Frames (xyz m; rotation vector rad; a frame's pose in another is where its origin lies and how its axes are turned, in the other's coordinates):
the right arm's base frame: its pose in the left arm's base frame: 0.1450 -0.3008 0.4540 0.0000 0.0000 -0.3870
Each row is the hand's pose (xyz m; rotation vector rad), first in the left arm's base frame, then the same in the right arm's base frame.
Working: the left arm's base frame: its pose in the right arm's base frame: -0.2478 0.2238 -0.4540 0.0000 0.0000 0.3870

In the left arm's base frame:
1: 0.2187 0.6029 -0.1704 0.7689 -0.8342 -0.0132
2: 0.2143 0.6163 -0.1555 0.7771 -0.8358 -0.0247
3: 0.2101 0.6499 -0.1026 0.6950 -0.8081 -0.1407
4: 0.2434 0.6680 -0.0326 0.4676 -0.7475 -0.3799
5: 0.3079 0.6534 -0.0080 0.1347 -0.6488 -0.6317
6: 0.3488 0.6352 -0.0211 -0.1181 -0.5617 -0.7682
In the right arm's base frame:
1: -0.2728 0.8647 -0.6244 0.9198 -0.6743 0.3312
2: -0.2819 0.8754 -0.6095 0.9278 -0.6740 0.3192
3: -0.2985 0.9050 -0.5566 0.8384 -0.6601 0.2090
4: -0.2745 0.9343 -0.4866 0.5987 -0.6395 -0.0181
5: -0.2093 0.9451 -0.4620 0.2532 -0.6020 -0.2588
6: -0.1645 0.9437 -0.4751 -0.0077 -0.5632 -0.3917

